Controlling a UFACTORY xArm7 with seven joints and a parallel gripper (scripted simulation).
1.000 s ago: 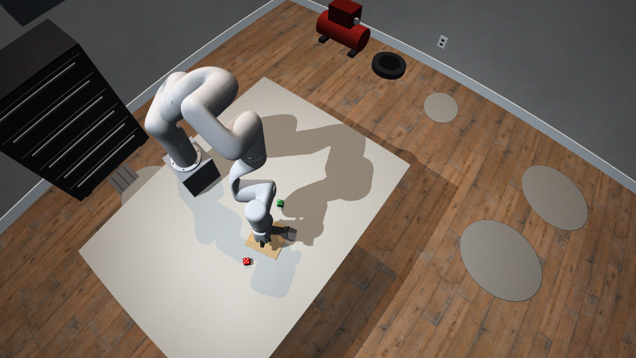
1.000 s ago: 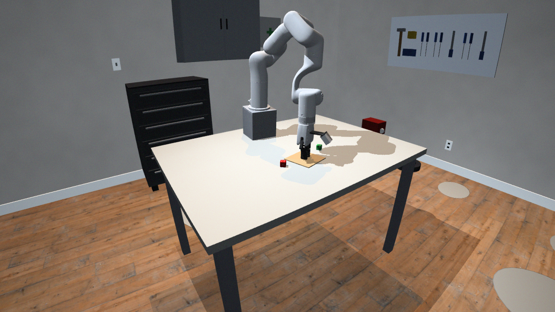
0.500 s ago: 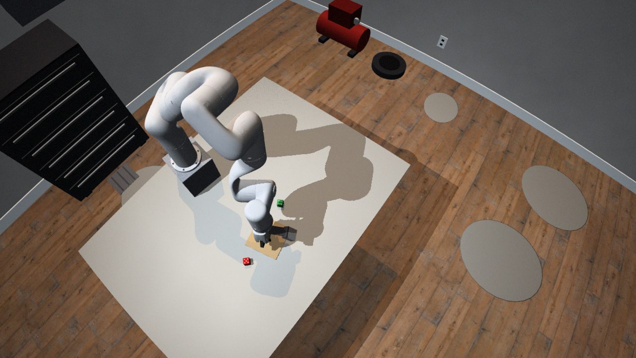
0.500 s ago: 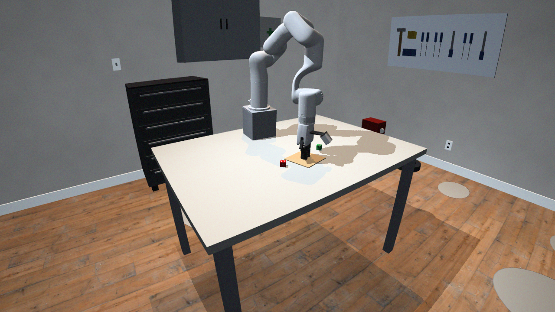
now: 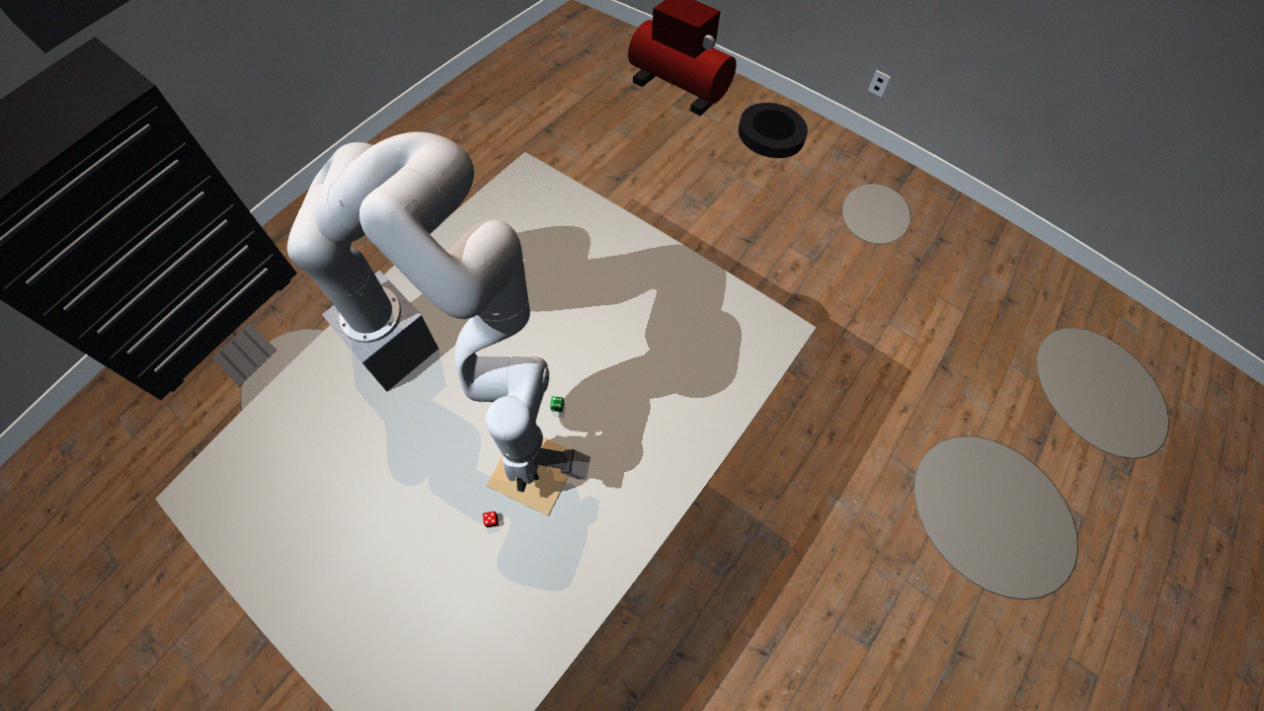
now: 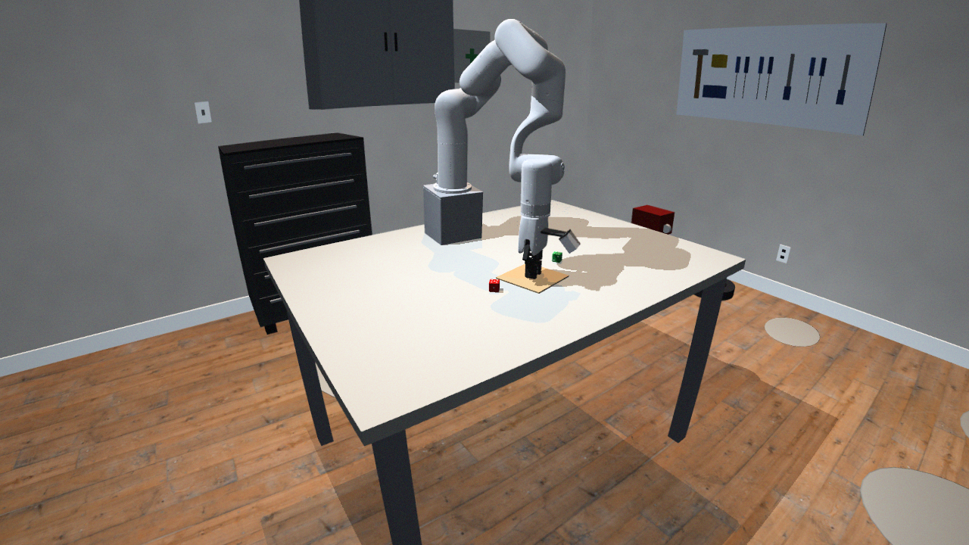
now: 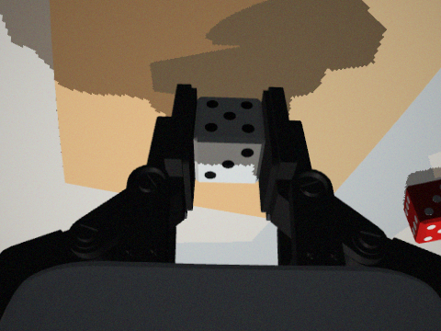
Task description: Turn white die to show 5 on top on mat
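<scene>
The tan mat is 20 mm below my hand. Also, from my hand: white die (10 mm below); green die (140 mm to the left, 30 mm behind, 10 mm below); red die (130 mm to the right, 20 mm behind, 10 mm below).
</scene>
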